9 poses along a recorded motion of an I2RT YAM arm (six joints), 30 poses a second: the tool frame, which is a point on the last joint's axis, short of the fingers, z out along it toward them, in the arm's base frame.
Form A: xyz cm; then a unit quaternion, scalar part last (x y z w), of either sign.
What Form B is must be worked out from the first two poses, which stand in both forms.
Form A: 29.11 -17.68 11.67 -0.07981 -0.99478 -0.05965 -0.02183
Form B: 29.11 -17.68 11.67 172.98 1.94 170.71
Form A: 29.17 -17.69 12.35 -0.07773 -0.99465 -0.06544 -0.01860
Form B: 29.17 -17.69 12.35 172.35 1.54 170.96
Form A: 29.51 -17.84 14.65 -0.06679 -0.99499 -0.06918 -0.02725
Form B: 29.51 -17.84 14.65 171.87 2.58 172.14
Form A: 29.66 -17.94 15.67 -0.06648 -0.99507 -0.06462 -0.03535
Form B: 29.66 -17.94 15.67 172.32 3.54 172.12
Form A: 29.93 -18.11 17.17 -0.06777 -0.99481 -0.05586 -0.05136
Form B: 29.93 -18.11 17.17 173.19 5.43 171.88
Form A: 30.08 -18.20 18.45 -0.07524 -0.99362 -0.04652 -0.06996
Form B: 30.08 -18.20 18.45 174.04 7.59 170.94
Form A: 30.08 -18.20 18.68 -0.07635 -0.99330 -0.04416 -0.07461
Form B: 30.08 -18.20 18.68 174.25 8.13 170.80
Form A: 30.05 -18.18 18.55 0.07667 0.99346 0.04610 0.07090
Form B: 30.05 -18.18 18.55 174.07 7.69 170.77
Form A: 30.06 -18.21 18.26 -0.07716 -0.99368 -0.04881 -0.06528
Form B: 30.06 -18.21 18.26 173.81 7.02 170.74
